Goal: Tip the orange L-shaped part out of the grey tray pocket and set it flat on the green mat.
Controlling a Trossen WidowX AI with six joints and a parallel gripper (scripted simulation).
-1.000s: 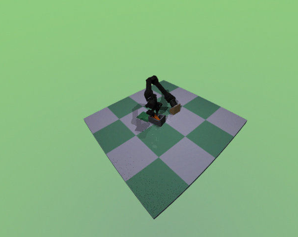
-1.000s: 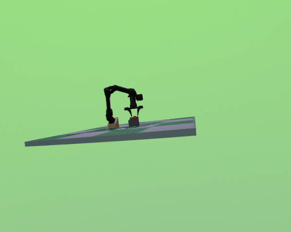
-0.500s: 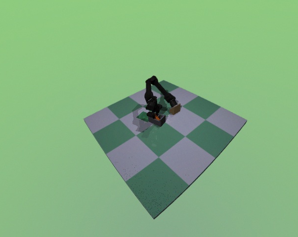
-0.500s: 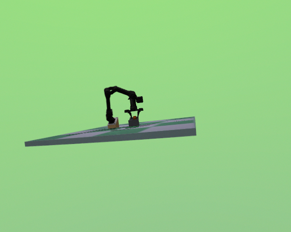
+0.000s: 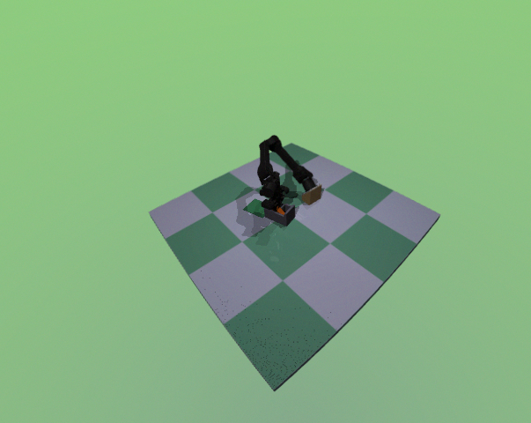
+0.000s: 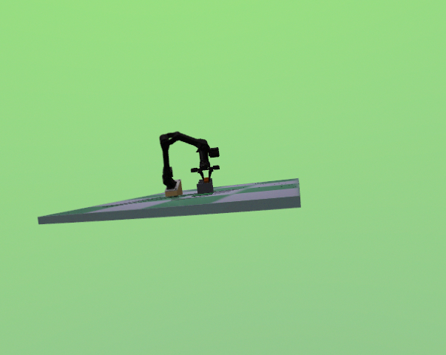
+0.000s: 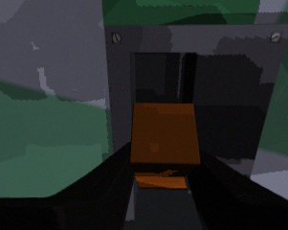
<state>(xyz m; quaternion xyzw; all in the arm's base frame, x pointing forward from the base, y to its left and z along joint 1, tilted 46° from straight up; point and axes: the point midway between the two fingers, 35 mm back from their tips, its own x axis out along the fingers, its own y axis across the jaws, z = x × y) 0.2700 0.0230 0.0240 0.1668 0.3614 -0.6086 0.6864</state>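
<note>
My gripper tip is 3 cm short of the green mat, 15 cm to the left of it and 8 cm above it. The rest, counted from my gripper tip: orange L-shaped part 2 cm behind, 3 cm to the left, 3 cm below.
</note>
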